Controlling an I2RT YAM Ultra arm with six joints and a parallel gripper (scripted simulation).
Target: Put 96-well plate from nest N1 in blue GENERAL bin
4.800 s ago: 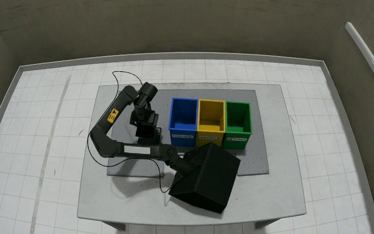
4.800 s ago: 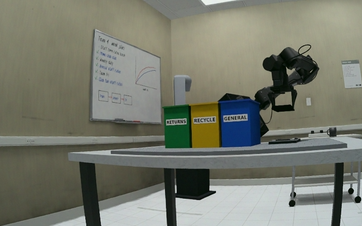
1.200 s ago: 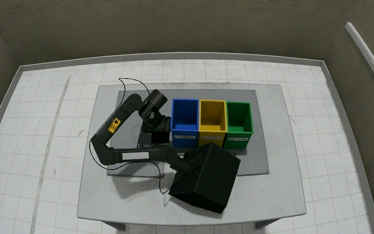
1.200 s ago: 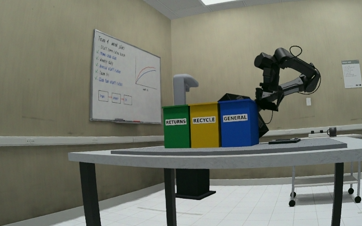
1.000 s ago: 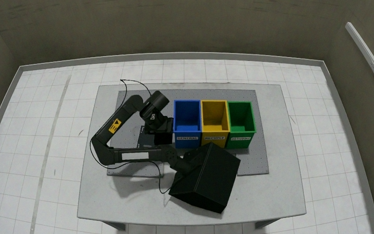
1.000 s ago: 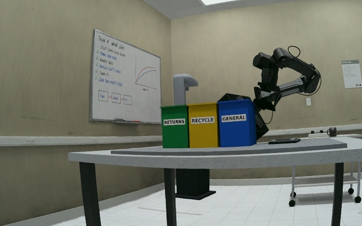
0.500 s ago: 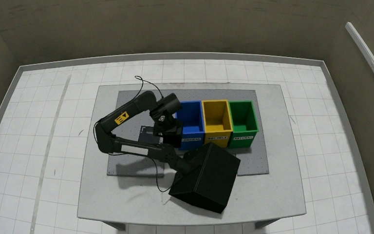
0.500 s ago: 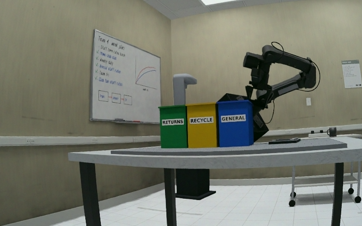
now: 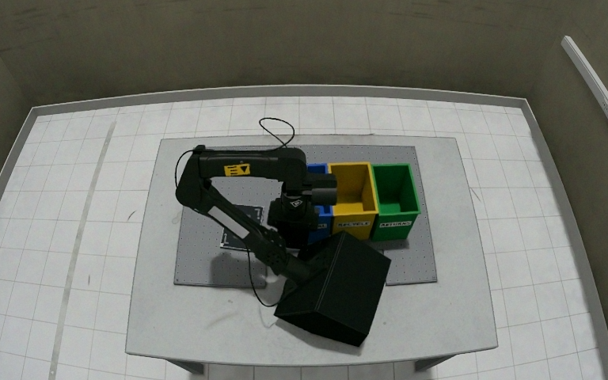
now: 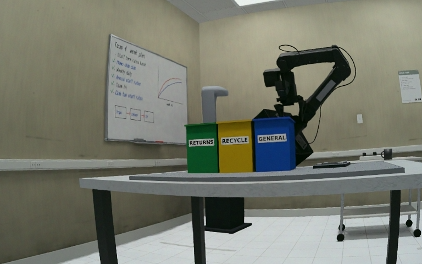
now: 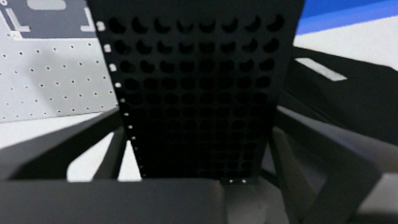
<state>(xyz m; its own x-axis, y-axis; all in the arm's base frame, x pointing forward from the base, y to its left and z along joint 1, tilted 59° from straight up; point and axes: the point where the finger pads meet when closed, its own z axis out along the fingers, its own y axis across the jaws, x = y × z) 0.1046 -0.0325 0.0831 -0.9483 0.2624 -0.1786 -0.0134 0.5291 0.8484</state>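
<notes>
Now: the blue general bin 13 cm ahead of my hand, 2 cm to the right of it and 10 cm below it. From my hand the other things lie so: yellow recycle bin (16 cm ahead, 15 cm to the right, 10 cm below); then plate nest N1 (7 cm ahead, 18 cm to the left, 18 cm below); then black 96-well plate (1 cm ahead).
</notes>
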